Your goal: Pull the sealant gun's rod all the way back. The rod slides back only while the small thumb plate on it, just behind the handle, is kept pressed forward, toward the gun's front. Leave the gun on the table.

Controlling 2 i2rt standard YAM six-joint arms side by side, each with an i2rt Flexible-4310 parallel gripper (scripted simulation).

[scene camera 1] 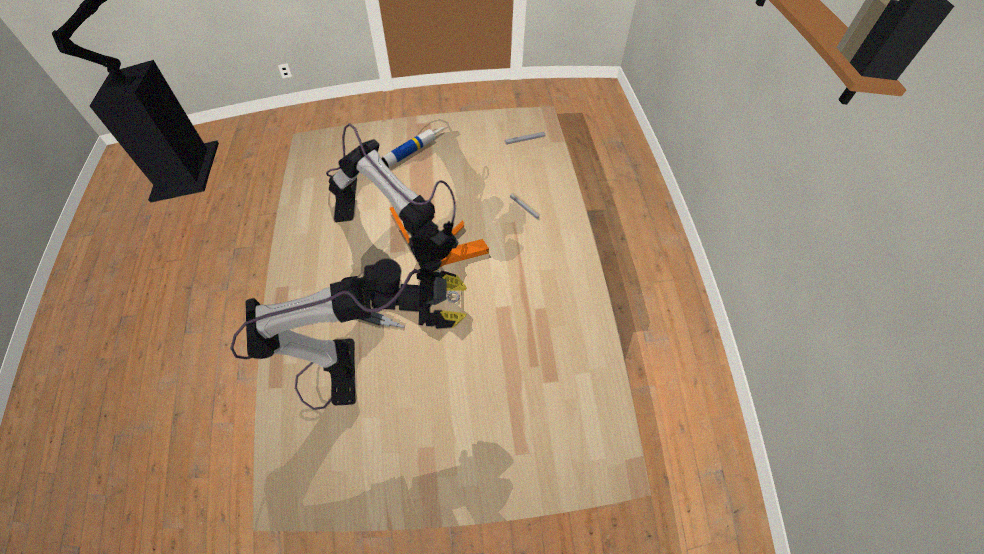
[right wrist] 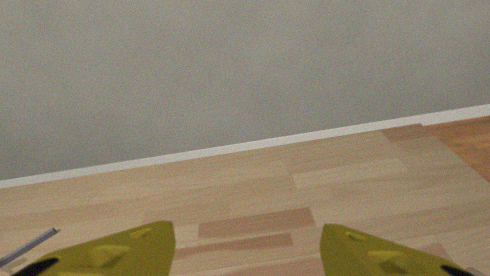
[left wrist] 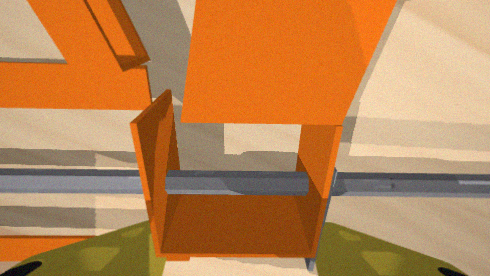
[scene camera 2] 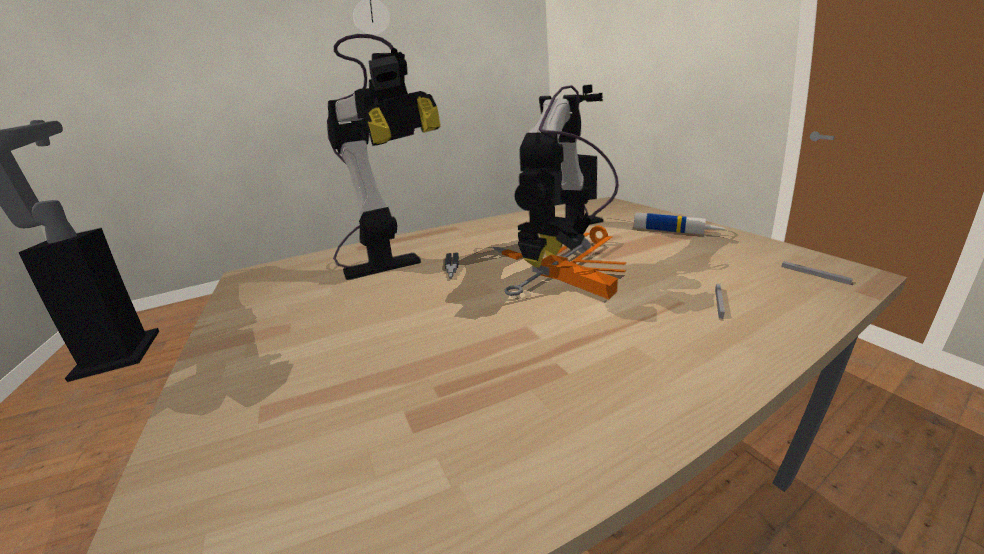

Labels:
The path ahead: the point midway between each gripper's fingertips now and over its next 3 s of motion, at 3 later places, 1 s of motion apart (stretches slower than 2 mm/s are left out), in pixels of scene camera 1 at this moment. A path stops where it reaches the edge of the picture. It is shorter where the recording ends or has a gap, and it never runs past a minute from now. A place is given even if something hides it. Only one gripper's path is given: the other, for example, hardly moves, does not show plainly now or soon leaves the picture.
The right gripper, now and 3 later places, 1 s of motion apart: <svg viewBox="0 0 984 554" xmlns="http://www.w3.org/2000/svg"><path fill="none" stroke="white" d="M466 301L457 295L453 298L452 298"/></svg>

